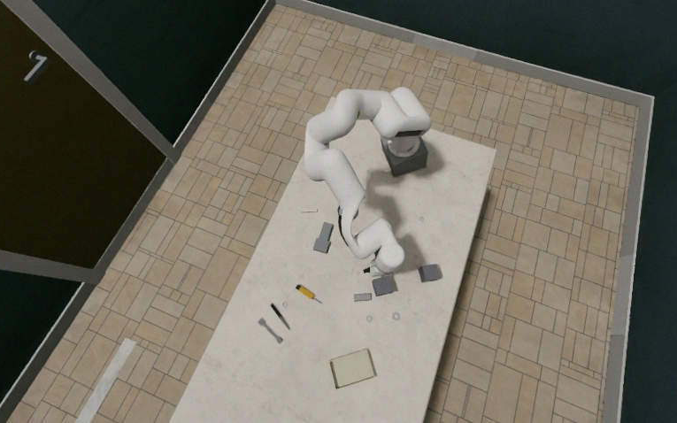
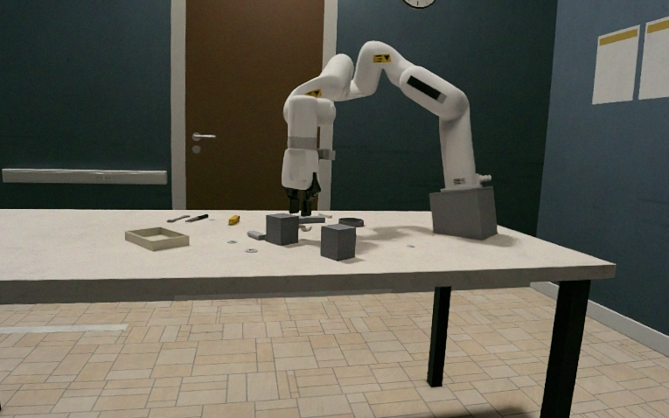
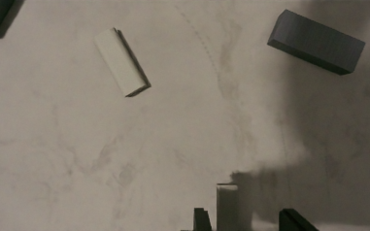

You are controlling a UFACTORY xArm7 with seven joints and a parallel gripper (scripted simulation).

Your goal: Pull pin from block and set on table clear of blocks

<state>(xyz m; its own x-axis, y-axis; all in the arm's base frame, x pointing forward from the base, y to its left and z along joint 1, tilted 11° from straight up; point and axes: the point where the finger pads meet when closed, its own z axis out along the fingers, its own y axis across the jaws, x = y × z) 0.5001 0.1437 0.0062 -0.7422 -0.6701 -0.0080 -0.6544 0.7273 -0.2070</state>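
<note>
Right now the pale piece is 50 mm below my hand, 10 mm to the left of it and 10 mm ahead of it. From my hand the other things lie so: shallow tray (350 mm ahead, 80 mm below, 60 mm to the left); then grey cylinder (110 mm ahead, 80 mm below, 10 mm to the right).
</note>
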